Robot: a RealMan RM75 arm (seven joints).
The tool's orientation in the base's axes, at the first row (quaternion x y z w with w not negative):
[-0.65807 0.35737 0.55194 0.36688]
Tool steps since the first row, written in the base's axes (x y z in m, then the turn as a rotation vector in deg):
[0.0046 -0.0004 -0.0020 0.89 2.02 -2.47]
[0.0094 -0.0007 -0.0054 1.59 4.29 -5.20]
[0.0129 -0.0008 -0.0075 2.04 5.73 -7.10]
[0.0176 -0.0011 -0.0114 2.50 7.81 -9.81]
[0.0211 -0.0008 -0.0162 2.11 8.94 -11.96]
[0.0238 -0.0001 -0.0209 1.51 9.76 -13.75]
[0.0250 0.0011 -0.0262 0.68 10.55 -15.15]
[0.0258 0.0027 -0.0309 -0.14 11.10 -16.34]
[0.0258 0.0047 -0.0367 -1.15 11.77 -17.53]
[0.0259 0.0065 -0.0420 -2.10 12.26 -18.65]
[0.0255 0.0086 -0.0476 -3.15 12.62 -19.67]
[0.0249 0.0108 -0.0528 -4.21 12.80 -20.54]
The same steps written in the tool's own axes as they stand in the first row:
[0.0026 -0.0037 -0.0022 2.43 -1.52 1.66]
[0.0067 -0.0074 -0.0043 5.08 -2.97 3.66]
[0.0092 -0.0102 -0.0058 6.92 -3.88 4.94]
[0.0137 -0.0139 -0.0077 9.53 -5.03 6.88]
[0.0189 -0.0167 -0.0085 11.53 -5.04 8.32]
[0.0239 -0.0189 -0.0086 13.16 -4.75 9.53]
[0.0292 -0.0201 -0.0075 14.38 -4.27 10.78]
[0.0339 -0.0211 -0.0059 15.41 -3.71 11.79]
[0.0395 -0.0216 -0.0034 16.41 -3.04 12.99]
[0.0446 -0.0220 -0.0012 17.35 -2.34 14.00]
[0.0499 -0.0222 0.0015 18.20 -1.50 14.92]
[0.0549 -0.0223 0.0043 18.90 -0.58 15.68]

